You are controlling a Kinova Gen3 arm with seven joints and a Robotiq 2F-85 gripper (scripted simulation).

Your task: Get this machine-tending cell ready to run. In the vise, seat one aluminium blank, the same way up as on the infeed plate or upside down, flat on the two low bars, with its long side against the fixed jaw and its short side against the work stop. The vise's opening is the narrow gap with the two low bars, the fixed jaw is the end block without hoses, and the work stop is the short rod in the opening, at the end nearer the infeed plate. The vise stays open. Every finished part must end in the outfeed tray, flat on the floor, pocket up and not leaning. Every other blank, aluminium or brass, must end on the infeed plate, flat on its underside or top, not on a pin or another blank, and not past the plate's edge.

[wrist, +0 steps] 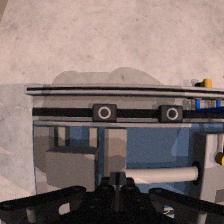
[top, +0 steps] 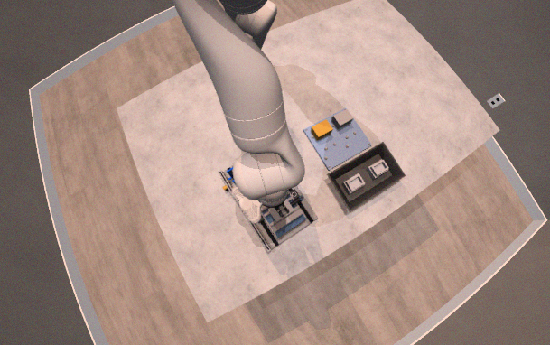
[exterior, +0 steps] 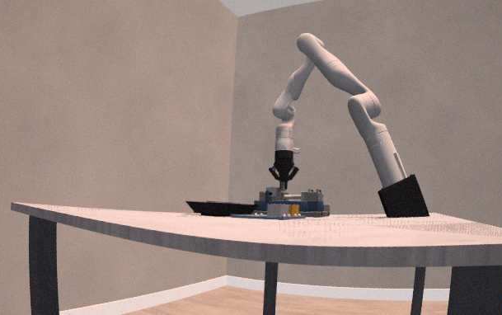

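My hand is 40 mm short of the aluminium blank, 10 mm to the right of it and 20 mm above it. The rest, counted from my hand: blue vise base (30 mm behind, 80 mm below); brass blank (150 mm behind, 260 mm to the left, 90 mm below).
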